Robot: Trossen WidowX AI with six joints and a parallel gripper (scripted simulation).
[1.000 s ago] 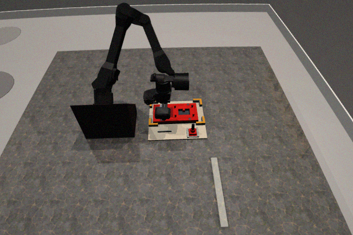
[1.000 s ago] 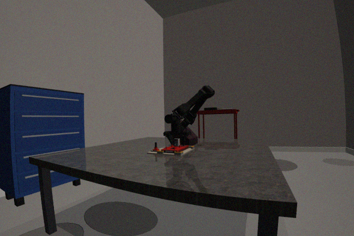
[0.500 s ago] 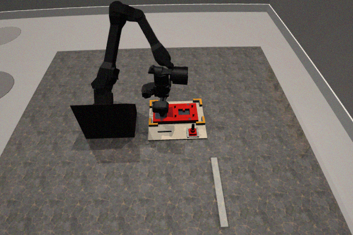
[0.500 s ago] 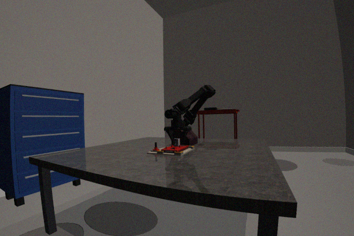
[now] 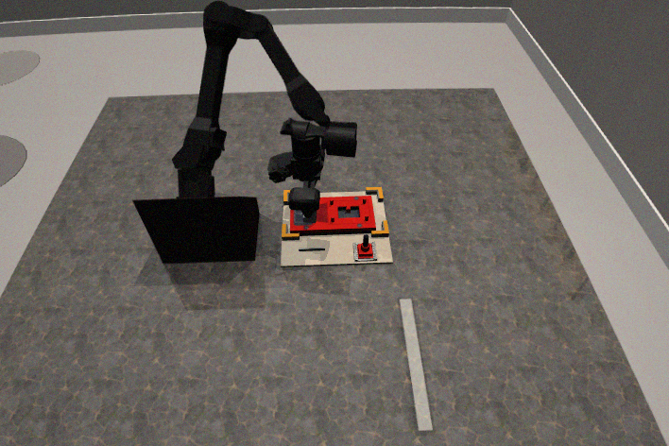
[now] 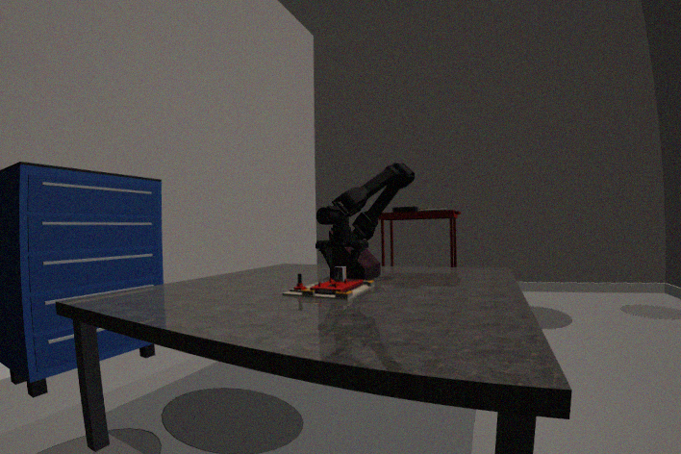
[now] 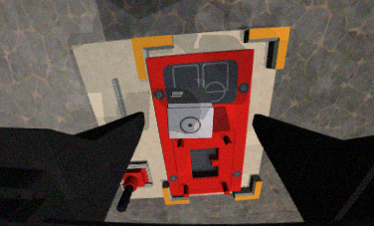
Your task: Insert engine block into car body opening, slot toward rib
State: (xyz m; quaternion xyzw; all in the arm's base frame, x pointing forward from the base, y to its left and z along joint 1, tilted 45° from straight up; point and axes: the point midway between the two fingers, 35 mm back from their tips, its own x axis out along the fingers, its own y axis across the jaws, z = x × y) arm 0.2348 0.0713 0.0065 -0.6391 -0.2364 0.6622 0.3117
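The engine block is 10 mm to the right of my gripper tip and 20 mm below it.
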